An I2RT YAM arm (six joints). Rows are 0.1 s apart.
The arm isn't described. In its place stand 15 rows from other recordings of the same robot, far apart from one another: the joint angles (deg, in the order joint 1, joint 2, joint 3, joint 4, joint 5, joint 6), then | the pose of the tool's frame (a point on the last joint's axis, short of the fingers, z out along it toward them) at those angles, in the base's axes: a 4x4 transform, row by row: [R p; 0 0 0 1], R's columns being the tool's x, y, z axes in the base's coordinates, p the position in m.
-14.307 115.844 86.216 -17.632 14.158 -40.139 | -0.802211, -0.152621, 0.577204, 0.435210; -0.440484, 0.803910, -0.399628, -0.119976; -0.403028, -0.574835, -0.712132, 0.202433; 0, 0, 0, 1
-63.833 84.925 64.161 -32.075 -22.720 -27.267 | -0.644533, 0.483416, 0.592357, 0.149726; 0.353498, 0.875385, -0.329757, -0.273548; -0.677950, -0.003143, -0.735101, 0.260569; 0, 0, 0, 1
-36.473 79.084 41.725 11.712 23.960 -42.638 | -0.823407, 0.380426, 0.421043, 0.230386; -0.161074, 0.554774, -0.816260, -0.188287; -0.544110, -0.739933, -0.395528, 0.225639; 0, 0, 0, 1
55.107 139.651 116.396 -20.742 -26.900 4.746 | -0.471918, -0.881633, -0.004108, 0.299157; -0.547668, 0.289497, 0.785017, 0.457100; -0.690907, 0.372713, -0.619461, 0.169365; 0, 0, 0, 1
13.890 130.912 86.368 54.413 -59.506 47.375 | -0.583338, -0.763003, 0.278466, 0.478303; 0.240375, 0.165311, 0.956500, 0.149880; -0.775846, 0.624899, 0.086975, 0.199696; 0, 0, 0, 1
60.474 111.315 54.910 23.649 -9.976 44.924 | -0.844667, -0.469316, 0.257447, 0.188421; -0.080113, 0.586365, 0.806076, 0.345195; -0.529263, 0.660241, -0.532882, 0.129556; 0, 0, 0, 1
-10.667 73.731 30.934 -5.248 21.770 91.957 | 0.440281, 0.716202, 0.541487, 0.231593; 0.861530, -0.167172, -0.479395, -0.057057; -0.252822, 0.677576, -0.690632, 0.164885; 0, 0, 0, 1
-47.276 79.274 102.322 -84.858 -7.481 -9.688 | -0.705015, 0.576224, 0.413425, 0.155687; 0.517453, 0.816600, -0.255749, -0.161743; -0.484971, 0.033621, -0.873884, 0.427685; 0, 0, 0, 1
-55.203 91.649 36.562 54.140 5.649 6.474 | 0.089101, 0.868851, 0.486990, 0.183407; 0.068405, 0.482442, -0.873253, -0.270058; -0.993671, 0.111120, -0.016447, 0.209018; 0, 0, 0, 1
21.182 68.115 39.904 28.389 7.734 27.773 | -0.105804, -0.207122, 0.972577, 0.258272; 0.454187, 0.860017, 0.232561, 0.094946; -0.884602, 0.466337, 0.003078, 0.295872; 0, 0, 0, 1
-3.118 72.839 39.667 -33.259 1.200 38.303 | -0.679326, 0.616510, 0.398035, 0.223455; 0.657608, 0.752152, -0.042656, -0.012919; -0.325680, 0.232774, -0.916378, 0.181468; 0, 0, 0, 1
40.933 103.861 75.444 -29.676 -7.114 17.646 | -0.823221, -0.472257, 0.315087, 0.288016; -0.315766, 0.842118, 0.437183, 0.255614; -0.471804, 0.260405, -0.842372, 0.213185; 0, 0, 0, 1
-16.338 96.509 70.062 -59.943 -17.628 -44.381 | -0.859197, -0.491321, 0.142774, 0.293610; -0.442768, 0.853833, 0.273726, -0.074834; -0.256392, 0.171969, -0.951152, 0.212691; 0, 0, 0, 1
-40.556 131.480 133.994 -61.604 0.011 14.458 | -0.468869, 0.792424, 0.390163, 0.374787; 0.729857, 0.596370, -0.334143, -0.320741; -0.497464, 0.128094, -0.857975, 0.287941; 0, 0, 0, 1
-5.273 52.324 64.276 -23.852 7.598 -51.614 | -0.299891, -0.024383, 0.953662, 0.191596; -0.752588, 0.620371, -0.220799, -0.022410; -0.586240, -0.783930, -0.204394, 0.409353; 0, 0, 0, 1
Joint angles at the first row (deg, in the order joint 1, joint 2, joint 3, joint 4, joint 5, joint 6):
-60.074, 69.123, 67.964, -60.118, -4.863, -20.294
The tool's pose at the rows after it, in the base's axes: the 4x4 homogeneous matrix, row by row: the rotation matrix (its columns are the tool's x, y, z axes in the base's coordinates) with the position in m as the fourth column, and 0 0 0 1 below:
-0.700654, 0.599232, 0.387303, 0.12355; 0.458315, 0.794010, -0.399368, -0.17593; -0.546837, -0.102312, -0.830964, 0.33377; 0, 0, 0, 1
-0.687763, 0.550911, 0.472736, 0.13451; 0.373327, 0.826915, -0.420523, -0.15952; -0.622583, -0.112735, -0.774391, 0.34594; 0, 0, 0, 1
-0.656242, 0.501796, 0.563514, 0.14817; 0.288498, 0.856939, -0.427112, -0.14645; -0.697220, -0.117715, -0.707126, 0.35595; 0, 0, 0, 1
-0.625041, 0.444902, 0.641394, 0.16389; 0.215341, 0.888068, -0.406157, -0.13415; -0.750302, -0.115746, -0.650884, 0.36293; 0, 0, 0, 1
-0.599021, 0.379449, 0.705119, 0.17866; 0.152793, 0.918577, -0.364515, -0.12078; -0.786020, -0.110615, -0.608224, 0.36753; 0, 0, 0, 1
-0.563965, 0.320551, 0.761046, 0.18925; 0.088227, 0.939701, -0.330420, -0.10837; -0.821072, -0.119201, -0.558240, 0.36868; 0, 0, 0, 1
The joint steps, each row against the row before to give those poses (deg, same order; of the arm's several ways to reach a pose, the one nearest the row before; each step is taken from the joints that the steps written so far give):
4.241, -3.147, 0.481, 1.051, -0.656, 1.399
4.983, -2.689, 0.000, 2.796, -0.284, 1.486
5.157, -1.574, -0.131, 4.350, -0.219, 1.770
5.377, -0.416, -0.001, 4.022, -0.022, 1.661
5.246, 0.001, -0.021, 3.191, -0.088, 1.246
4.285, -0.656, -1.356, 4.262, 0.067, 0.372

